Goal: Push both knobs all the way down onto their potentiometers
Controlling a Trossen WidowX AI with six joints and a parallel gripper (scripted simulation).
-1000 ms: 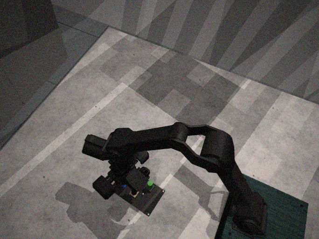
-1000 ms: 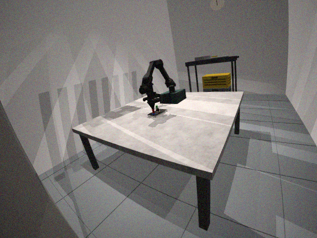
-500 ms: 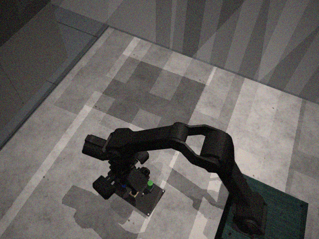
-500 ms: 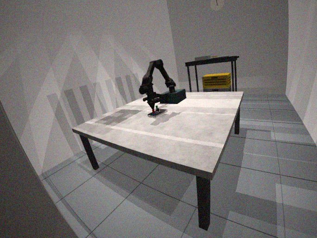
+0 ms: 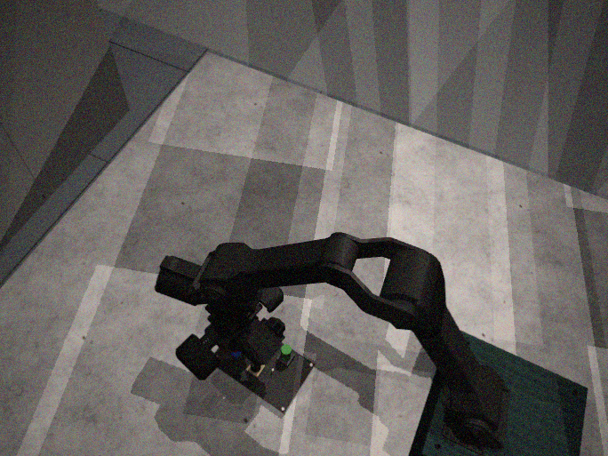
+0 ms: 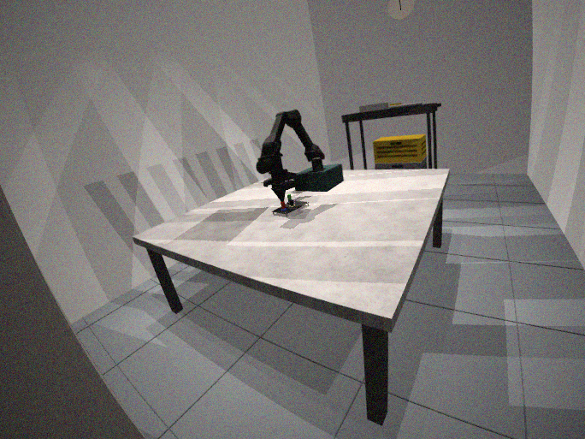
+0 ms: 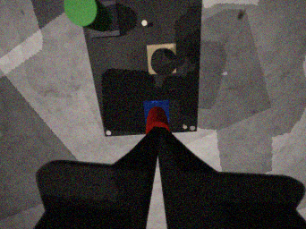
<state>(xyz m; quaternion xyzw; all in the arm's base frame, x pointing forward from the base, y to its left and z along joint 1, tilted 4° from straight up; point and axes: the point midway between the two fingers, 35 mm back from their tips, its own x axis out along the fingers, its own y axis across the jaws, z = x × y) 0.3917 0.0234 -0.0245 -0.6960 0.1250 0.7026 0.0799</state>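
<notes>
My gripper tip is 1 cm above the red knob. From my gripper tip the other things lie so: green knob: 9 cm behind, 3 cm to the right, 1 cm below.
</notes>
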